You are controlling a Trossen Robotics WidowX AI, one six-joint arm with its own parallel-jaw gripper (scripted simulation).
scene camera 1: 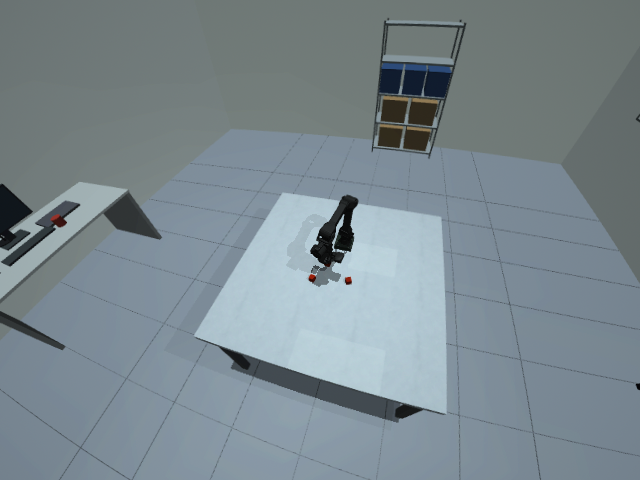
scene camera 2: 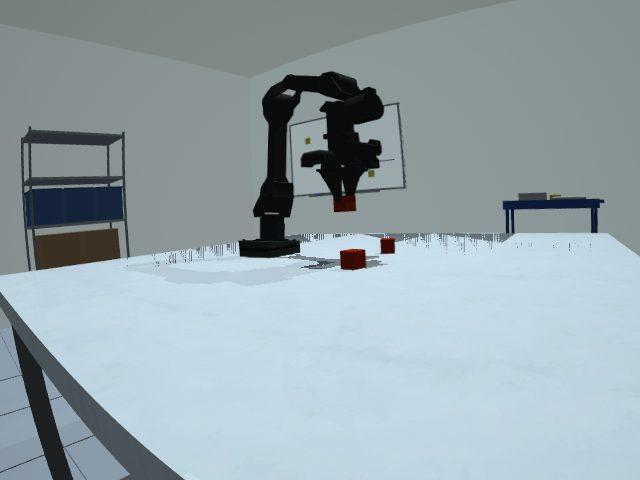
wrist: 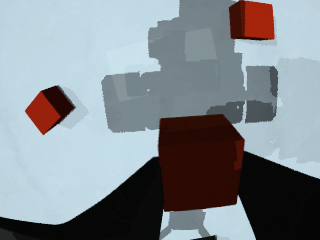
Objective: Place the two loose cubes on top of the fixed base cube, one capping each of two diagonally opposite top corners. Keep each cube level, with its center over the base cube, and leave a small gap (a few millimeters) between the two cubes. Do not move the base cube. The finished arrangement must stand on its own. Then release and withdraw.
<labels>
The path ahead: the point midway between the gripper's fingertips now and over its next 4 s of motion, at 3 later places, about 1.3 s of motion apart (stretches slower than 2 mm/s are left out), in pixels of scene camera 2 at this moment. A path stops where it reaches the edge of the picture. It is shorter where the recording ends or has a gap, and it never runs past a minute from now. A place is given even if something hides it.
My gripper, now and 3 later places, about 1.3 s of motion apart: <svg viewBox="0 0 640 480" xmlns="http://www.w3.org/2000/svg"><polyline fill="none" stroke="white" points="344,202 378,214 382,228 380,224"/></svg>
</labels>
